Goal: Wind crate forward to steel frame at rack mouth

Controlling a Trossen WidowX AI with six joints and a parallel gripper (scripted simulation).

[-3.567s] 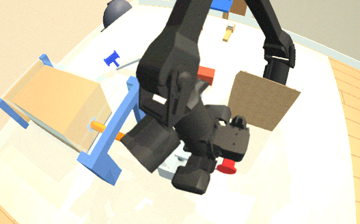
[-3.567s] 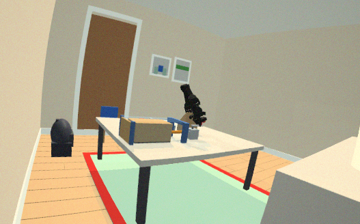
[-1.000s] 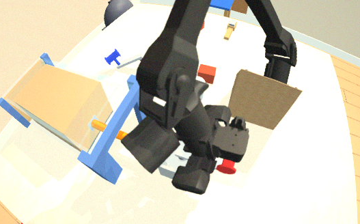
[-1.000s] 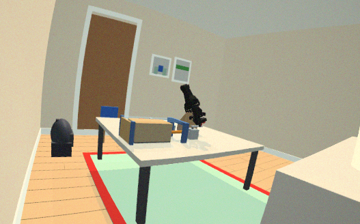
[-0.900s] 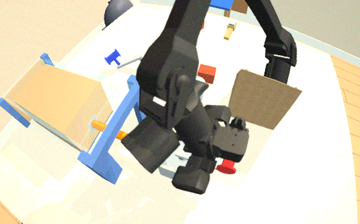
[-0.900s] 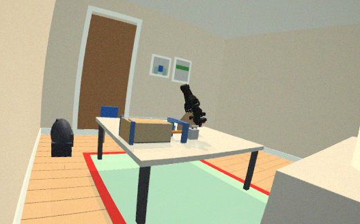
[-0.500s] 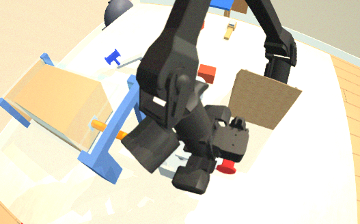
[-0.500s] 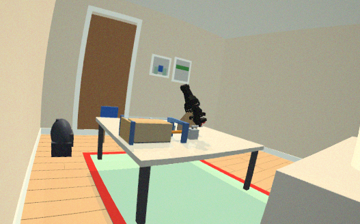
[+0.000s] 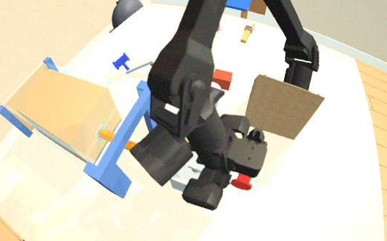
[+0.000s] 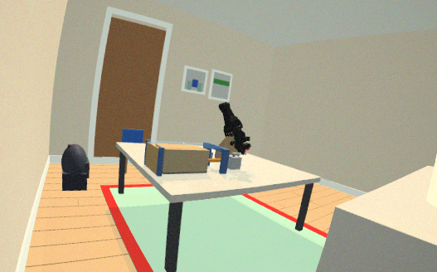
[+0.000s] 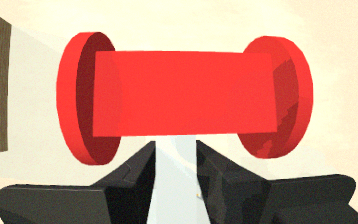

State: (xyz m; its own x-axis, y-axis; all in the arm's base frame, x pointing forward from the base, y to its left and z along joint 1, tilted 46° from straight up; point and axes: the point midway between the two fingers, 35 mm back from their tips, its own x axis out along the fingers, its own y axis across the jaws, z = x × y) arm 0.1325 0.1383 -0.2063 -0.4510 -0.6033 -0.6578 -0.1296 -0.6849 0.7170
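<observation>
Now: the red spool-shaped grip 20 mm behind my gripper tip and 50 mm above it. Round my gripper tip: grey winch 60 mm ahead, 20 mm to the right, 70 mm below; then winch handle 20 mm ahead, 20 mm above; then blue steel frame 240 mm ahead, 20 mm to the right.
</observation>
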